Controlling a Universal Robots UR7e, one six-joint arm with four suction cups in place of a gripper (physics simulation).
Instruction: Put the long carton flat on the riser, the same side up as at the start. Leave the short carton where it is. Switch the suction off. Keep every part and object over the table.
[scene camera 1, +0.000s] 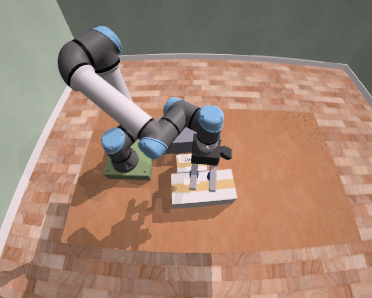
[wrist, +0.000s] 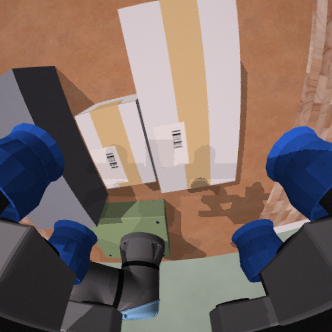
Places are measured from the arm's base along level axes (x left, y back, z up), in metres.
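Where they show: end effector, tool point: (wrist: 165, 206); arm's base, origin of the base link: (scene camera 1: 125, 160) (wrist: 142, 243).
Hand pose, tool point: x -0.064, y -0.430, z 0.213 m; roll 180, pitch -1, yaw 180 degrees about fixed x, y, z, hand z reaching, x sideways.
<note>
Each offset is from my tool point to the top centre of the thing. Level surfaces: height alone.
The long carton {dz -0.175, dx -0.048, dy -0.015 m} (scene camera 1: 225, 193) (wrist: 182, 85), white with a tan tape stripe and a barcode label on top, lies flat on the brown table mat. The short carton {dz -0.175, dx +0.075, dy +0.056 m} (scene camera 1: 184, 163) (wrist: 119, 142), also white with tape and a label on top, lies between it and the riser. The riser {dz -0.159, dx +0.290, dy +0.096 m} (scene camera 1: 179, 146) (wrist: 52, 120) is a grey block with dark sides, partly hidden by the arm in the scene view. My gripper (scene camera 1: 202, 176) (wrist: 165, 202) is open, with its blue suction cups above the long carton and no carton held. The exact gap below the cups is hard to tell.
The green base plate (scene camera 1: 129, 175) (wrist: 135, 220) of my arm stands left of the cartons in the scene view. The brown mat {dz -0.279 m} (scene camera 1: 290, 200) (wrist: 75, 35) extends around them, with wood flooring beyond its edges. My arm passes over the riser.
</note>
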